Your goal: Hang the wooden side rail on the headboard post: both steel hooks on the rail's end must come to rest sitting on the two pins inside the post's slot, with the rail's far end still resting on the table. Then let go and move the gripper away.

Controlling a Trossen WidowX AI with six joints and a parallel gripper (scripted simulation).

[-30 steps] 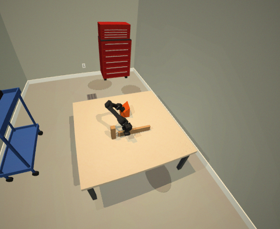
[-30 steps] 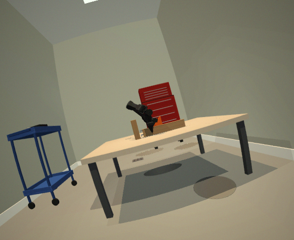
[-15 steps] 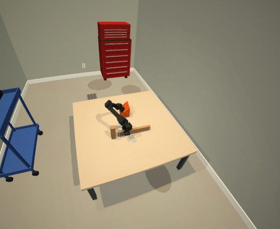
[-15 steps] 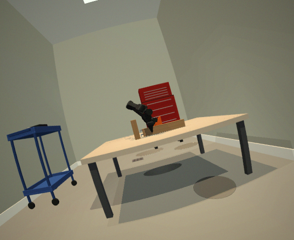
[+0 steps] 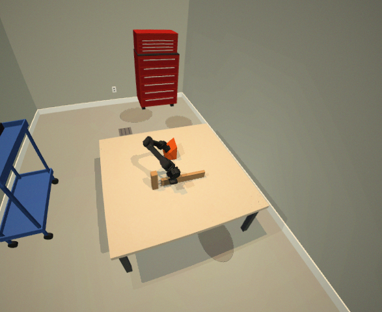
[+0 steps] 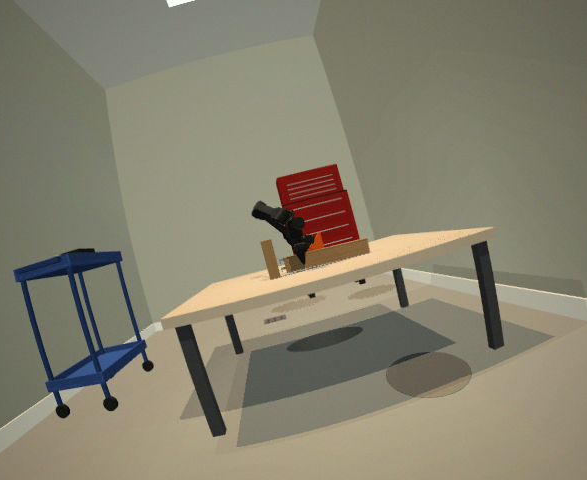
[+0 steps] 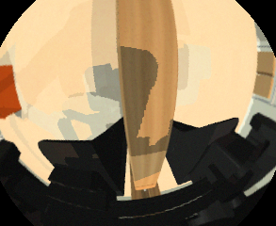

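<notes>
Right now the upright headboard post is 140 mm to the right of my gripper tip and 50 mm above it.
</notes>
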